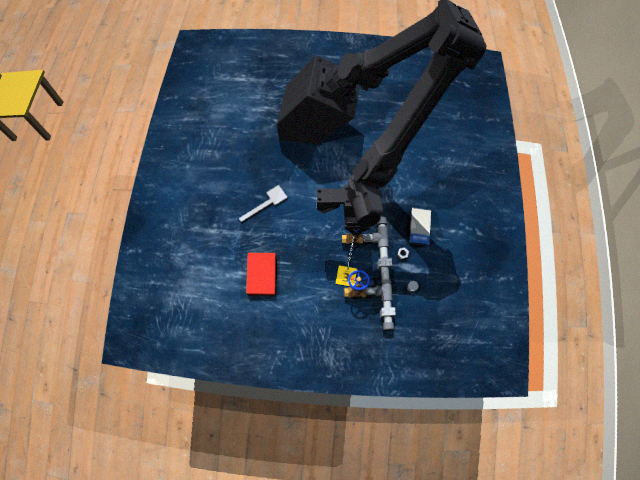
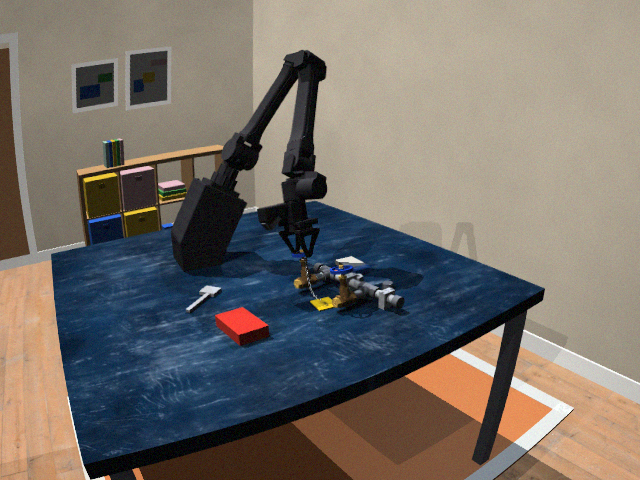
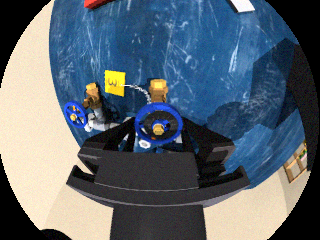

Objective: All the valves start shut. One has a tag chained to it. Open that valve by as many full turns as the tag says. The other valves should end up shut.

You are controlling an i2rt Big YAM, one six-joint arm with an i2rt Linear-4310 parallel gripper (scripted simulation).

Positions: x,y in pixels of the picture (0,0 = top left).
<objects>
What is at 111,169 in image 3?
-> My gripper.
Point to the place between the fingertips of my gripper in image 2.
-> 302,256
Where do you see a valve handwheel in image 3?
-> At 151,107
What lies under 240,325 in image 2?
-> A red block.
</objects>
